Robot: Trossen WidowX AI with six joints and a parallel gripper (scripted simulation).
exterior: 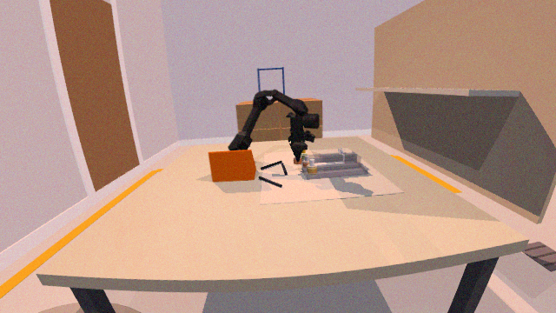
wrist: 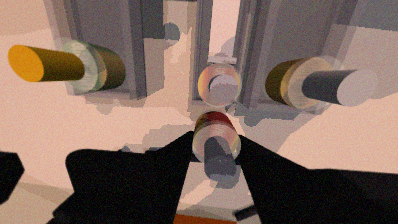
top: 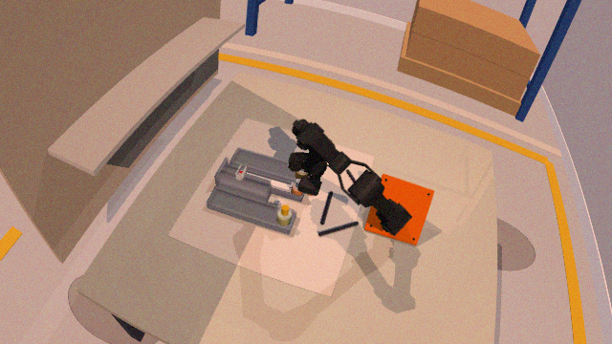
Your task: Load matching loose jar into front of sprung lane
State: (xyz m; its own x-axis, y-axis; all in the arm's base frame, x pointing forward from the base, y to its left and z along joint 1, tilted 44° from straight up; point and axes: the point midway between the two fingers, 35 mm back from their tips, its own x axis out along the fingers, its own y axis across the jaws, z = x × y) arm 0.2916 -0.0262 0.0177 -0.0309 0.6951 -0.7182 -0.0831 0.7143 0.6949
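My gripper tip is now 19 cm short of the grey lane unit, 4 cm to the right of it and 4 cm above it.
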